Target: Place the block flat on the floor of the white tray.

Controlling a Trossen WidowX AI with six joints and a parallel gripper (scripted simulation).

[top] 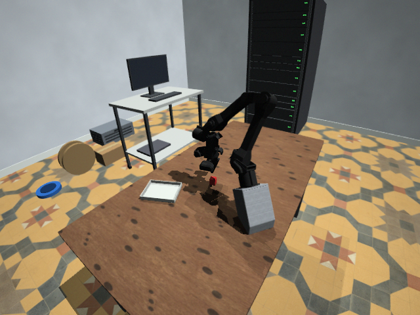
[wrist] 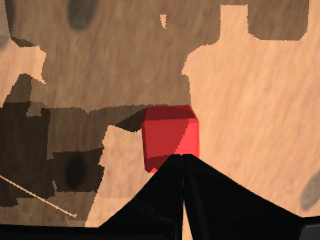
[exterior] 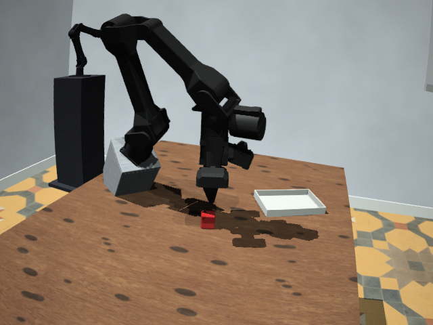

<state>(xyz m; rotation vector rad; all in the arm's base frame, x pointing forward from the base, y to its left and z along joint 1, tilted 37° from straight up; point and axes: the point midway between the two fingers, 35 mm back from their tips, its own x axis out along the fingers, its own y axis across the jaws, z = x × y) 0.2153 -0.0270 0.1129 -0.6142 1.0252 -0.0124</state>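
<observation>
Right now my hand is 1 cm past the red block and 8 cm above it. The rest, counted from my hand: white tray 16 cm ahead, 20 cm to the left, 9 cm below.
</observation>
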